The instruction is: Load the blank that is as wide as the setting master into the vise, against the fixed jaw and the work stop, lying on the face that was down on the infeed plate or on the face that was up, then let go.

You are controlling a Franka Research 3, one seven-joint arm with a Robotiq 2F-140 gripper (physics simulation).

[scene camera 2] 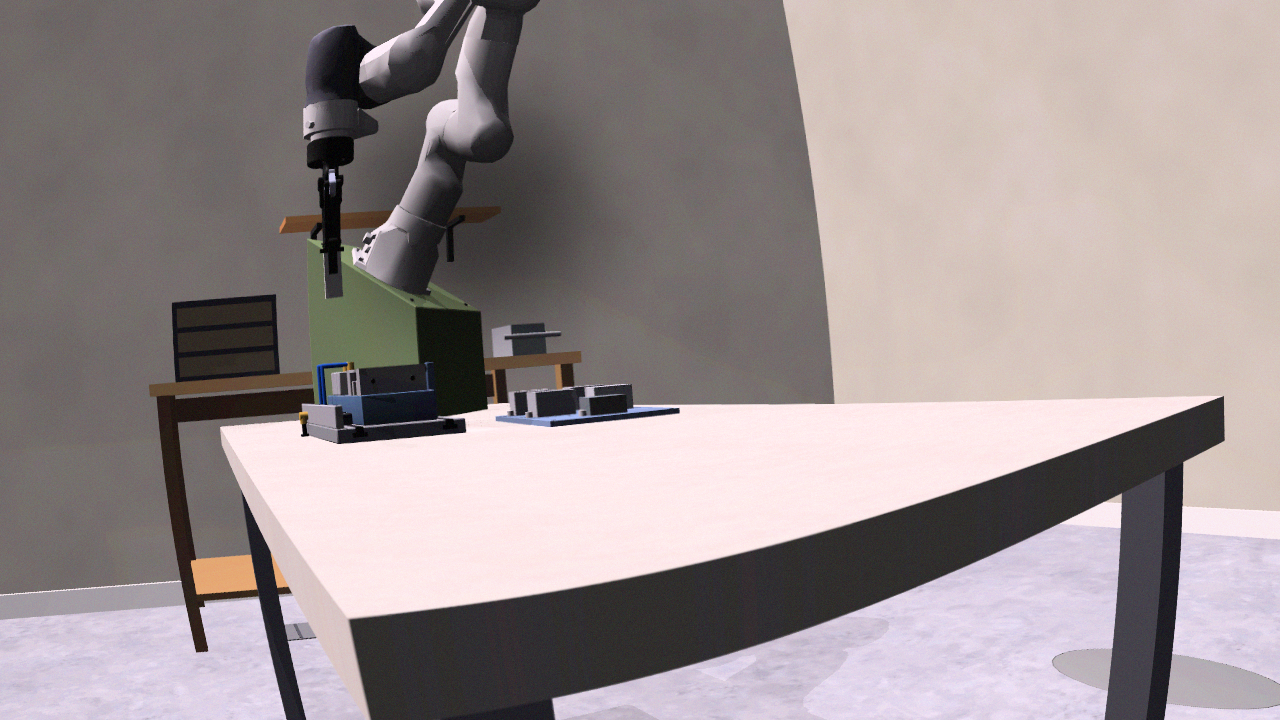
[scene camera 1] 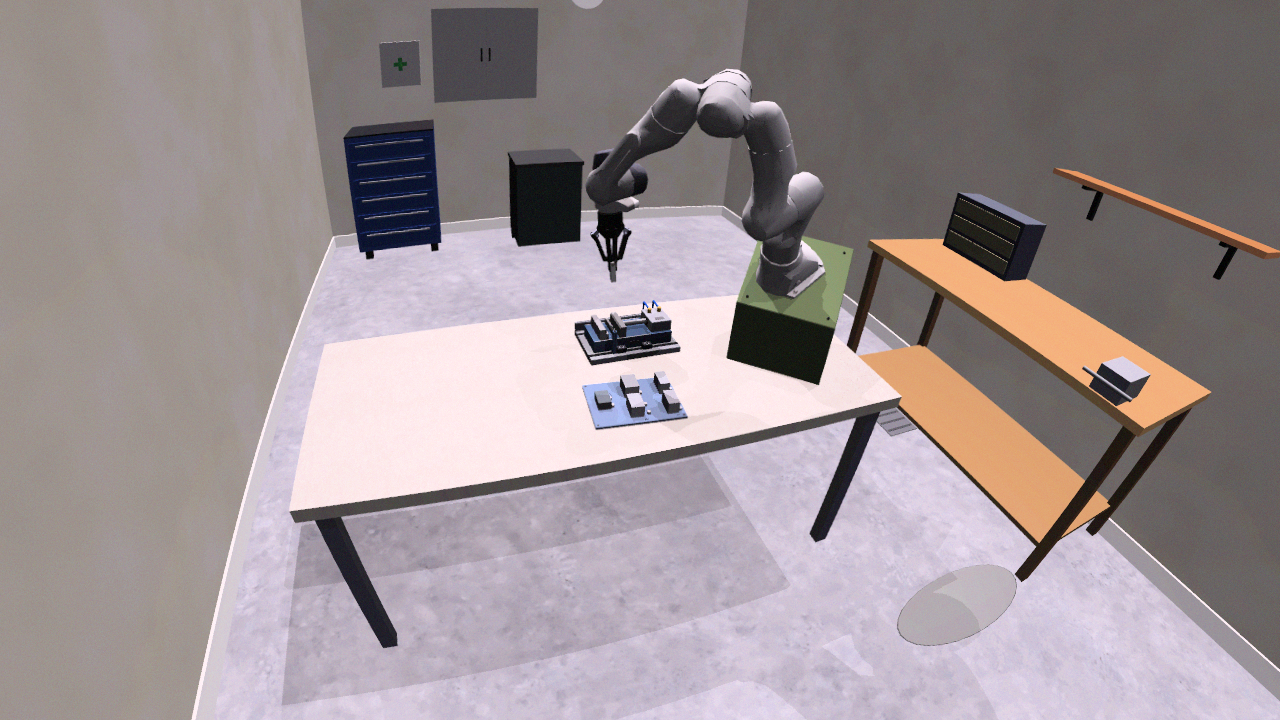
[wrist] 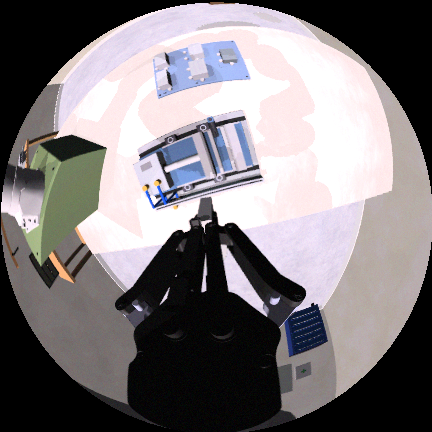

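The vise stands on the table, with grey jaws across a blue bed and a blue-topped post at one side. I cannot tell whether a block sits between its jaws. The blue infeed plate carries several grey blocks, including a darker, lower one and a lighter one. Which is the setting master or the matching blank is unclear. My gripper is shut and empty, high above the vise, fingers pointing down.
The arm's green pedestal stands beside the vise. Blue hoses with yellow fittings rise at the vise's pedestal-side end. A wooden workbench stands to the right in scene camera 1, and a blue drawer cabinet stands against the wall.
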